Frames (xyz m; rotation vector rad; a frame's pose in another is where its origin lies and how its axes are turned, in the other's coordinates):
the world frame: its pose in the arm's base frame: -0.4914 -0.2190 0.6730 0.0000 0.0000 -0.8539
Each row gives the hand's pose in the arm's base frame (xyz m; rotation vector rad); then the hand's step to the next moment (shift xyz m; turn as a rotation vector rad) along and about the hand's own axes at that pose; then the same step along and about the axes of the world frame.
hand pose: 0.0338 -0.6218 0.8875 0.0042 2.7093 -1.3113
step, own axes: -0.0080 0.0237 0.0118 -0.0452 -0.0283 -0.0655
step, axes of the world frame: 0.0026 0.0120 -0.0248 -0.0039 0.0504 0.0677
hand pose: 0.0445 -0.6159 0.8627 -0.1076 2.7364 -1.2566
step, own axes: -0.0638 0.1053 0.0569 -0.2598 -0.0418 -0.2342
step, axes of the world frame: 0.0210 0.0749 -0.1111 0.0117 0.2860 0.2054
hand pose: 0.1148 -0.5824 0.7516 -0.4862 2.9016 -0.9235
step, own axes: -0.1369 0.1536 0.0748 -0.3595 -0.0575 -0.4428
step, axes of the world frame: -0.0260 0.1528 -0.1546 -0.0453 0.4257 0.3813
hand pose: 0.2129 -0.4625 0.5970 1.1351 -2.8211 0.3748
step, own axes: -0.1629 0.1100 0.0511 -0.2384 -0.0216 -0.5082
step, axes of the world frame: -0.1023 0.1459 -0.0974 -0.0899 0.3139 0.4571
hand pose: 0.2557 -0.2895 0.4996 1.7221 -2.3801 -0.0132
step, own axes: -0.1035 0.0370 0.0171 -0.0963 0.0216 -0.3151
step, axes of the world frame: -0.0853 0.0655 -0.0285 -0.0594 0.1338 0.2960
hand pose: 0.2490 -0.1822 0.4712 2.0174 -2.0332 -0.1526
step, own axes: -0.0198 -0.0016 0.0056 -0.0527 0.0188 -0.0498
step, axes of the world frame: -0.0144 0.0124 -0.0081 -0.0477 0.0344 0.0464
